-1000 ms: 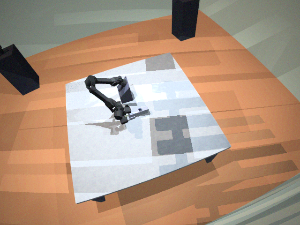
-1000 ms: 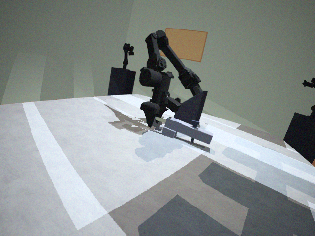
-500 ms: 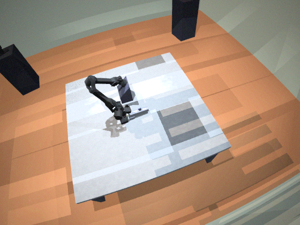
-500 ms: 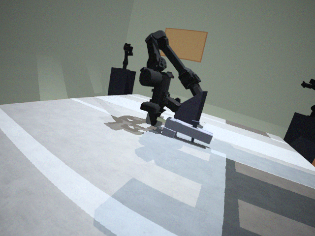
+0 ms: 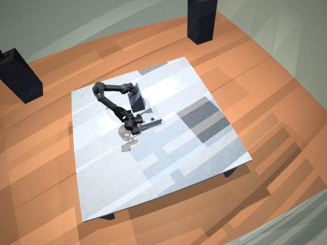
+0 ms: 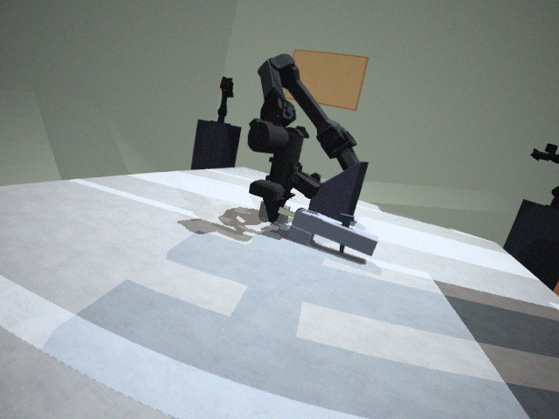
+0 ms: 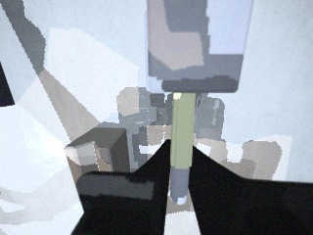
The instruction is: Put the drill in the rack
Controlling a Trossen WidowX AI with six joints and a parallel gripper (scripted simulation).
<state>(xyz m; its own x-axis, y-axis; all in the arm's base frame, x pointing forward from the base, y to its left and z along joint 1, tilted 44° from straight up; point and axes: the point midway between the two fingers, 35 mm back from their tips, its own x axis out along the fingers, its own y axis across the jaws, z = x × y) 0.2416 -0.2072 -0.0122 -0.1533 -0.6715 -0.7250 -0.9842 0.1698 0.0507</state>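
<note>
My gripper tip is 40 mm to the right of the drill and 30 mm below it. The rest, counted from my gripper tip: dark key 10 mm ahead, 160 mm to the left, 30 mm above; then rack 80 mm behind, 20 mm to the right.
</note>
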